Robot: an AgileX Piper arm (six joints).
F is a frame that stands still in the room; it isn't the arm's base.
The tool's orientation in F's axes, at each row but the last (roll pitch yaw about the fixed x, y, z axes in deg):
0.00, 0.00, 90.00
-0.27, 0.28, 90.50
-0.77, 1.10, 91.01
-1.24, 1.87, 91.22
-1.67, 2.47, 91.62
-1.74, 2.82, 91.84
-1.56, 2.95, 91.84
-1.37, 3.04, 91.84
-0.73, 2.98, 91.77
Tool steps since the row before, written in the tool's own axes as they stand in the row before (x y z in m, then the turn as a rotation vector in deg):
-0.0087, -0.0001, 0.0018, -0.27, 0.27, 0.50
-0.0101, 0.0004, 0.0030, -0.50, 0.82, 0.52
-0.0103, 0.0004, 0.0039, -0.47, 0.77, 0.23
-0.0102, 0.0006, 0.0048, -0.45, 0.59, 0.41
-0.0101, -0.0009, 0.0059, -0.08, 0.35, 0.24
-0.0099, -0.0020, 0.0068, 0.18, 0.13, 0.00
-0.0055, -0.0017, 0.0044, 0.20, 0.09, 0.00
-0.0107, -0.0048, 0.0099, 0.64, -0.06, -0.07
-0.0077, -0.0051, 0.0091, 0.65, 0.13, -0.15
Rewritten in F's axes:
0.0001, -0.0087, 0.0018, -0.27, -0.27, 0.50
-0.0003, -0.0101, 0.0030, -0.82, -0.50, 0.52
-0.0003, -0.0102, 0.0041, -0.76, -0.48, 0.23
-0.0005, -0.0101, 0.0051, -0.59, -0.45, 0.41
0.0010, -0.0098, 0.0064, -0.35, -0.08, 0.23
0.0021, -0.0095, 0.0073, -0.14, 0.18, -0.01
0.0017, -0.0052, 0.0047, -0.10, 0.20, -0.01
0.0049, -0.0100, 0.0106, 0.04, 0.64, -0.10
0.0052, -0.0071, 0.0096, -0.15, 0.64, -0.19

